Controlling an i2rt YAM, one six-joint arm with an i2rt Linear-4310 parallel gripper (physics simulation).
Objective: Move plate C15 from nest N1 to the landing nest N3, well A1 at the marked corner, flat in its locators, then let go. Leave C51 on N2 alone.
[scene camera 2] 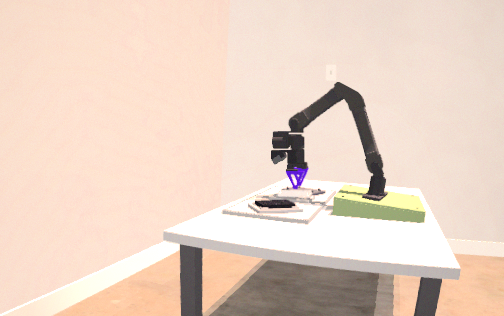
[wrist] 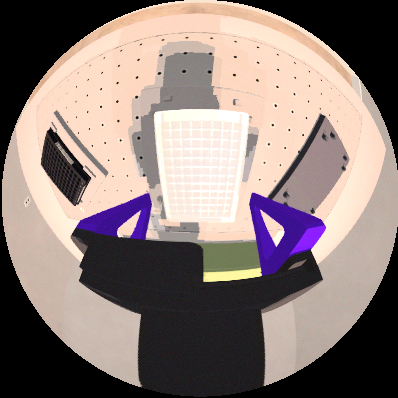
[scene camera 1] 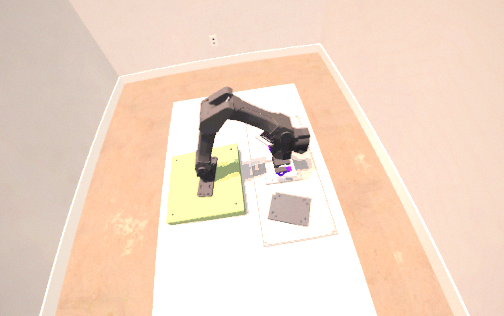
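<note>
A white gridded plate (scene camera 2: 295,193) (wrist: 200,160) lies in the middle nest (wrist: 227,102), seemingly flat; no label or corner mark is legible, and its seating in the locators cannot be made out. My gripper (scene camera 1: 283,171) (scene camera 2: 296,187) (wrist: 200,197) is open, pointing down just over the plate's near end, with its purple fingertips apart from the long sides. A black plate (scene camera 2: 274,203) (wrist: 65,167) rests on a white nest (scene camera 2: 280,210) to one side; the arm mostly hides it in scene camera 1. A dark grey nest (scene camera 1: 290,209) (wrist: 315,167) on the other side carries no plate.
The nests stand on a pale perforated board (scene camera 1: 300,232) (scene camera 2: 235,211) (wrist: 280,90) on the white table (scene camera 1: 210,270) (scene camera 2: 310,245). The arm's green base block (scene camera 1: 225,200) (scene camera 2: 380,206) stands beside the board.
</note>
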